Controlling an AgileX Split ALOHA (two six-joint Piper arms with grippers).
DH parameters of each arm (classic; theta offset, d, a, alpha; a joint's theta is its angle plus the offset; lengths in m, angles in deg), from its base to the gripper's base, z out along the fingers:
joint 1: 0 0.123 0 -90
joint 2: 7.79 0 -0.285 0
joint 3: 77.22 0 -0.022 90
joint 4: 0 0.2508 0 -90
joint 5: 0 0 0.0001 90
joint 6: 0 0.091 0 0
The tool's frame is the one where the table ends.
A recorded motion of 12 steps. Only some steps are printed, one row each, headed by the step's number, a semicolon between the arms.
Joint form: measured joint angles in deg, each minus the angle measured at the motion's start. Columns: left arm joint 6, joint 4, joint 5, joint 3, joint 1, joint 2; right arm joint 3, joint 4, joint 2, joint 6, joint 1, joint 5.
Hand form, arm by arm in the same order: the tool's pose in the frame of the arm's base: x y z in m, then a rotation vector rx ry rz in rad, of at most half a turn. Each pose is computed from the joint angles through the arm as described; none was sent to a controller.
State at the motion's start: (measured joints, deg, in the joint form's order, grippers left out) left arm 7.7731 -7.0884 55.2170 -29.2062 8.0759 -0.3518; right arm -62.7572 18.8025 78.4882 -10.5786 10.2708 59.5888
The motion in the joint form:
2: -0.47 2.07 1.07 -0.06 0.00 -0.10; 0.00 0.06 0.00 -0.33 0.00 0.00
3: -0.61 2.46 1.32 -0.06 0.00 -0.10; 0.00 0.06 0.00 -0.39 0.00 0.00
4: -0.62 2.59 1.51 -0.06 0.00 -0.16; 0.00 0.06 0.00 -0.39 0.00 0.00
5: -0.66 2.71 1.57 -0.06 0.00 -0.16; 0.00 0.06 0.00 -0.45 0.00 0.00
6: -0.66 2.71 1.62 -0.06 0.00 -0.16; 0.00 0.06 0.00 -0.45 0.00 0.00
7: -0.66 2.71 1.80 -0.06 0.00 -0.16; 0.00 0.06 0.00 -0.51 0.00 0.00
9: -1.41 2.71 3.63 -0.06 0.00 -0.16; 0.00 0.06 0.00 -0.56 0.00 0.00
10: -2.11 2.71 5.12 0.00 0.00 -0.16; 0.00 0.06 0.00 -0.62 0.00 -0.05
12: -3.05 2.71 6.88 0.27 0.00 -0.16; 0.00 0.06 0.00 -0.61 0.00 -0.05
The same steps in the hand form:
2: -0.0036 -0.0072 0.2870 -0.0122 1.9453 0.0748; 0.2546 0.0719 0.3007 -0.3468 2.7457 0.4334
3: -0.0038 -0.0067 0.2866 -0.0145 1.9502 0.0807; 0.2546 0.0719 0.3007 -0.3482 2.7454 0.4331
4: -0.0041 -0.0066 0.2863 -0.0145 1.9526 0.0830; 0.2546 0.0719 0.3007 -0.3482 2.7454 0.4331
5: -0.0042 -0.0065 0.2862 -0.0152 1.9538 0.0848; 0.2546 0.0719 0.3007 -0.3497 2.7451 0.4328
6: -0.0042 -0.0065 0.2861 -0.0152 1.9547 0.0847; 0.2546 0.0719 0.3007 -0.3497 2.7451 0.4328
7: -0.0043 -0.0065 0.2858 -0.0150 1.9578 0.0844; 0.2546 0.0719 0.3007 -0.3511 2.7448 0.4326
9: -0.0054 -0.0068 0.2832 -0.0269 1.9893 0.0722; 0.2546 0.0719 0.3007 -0.3523 2.7445 0.4323
10: -0.0063 -0.0070 0.2807 -0.0384 2.0160 0.0615; 0.2547 0.0719 0.3007 -0.3534 2.7434 0.4319
12: -0.0069 -0.0072 0.2769 -0.0548 2.0507 0.0474; 0.2547 0.0719 0.3007 -0.3531 2.7435 0.4319

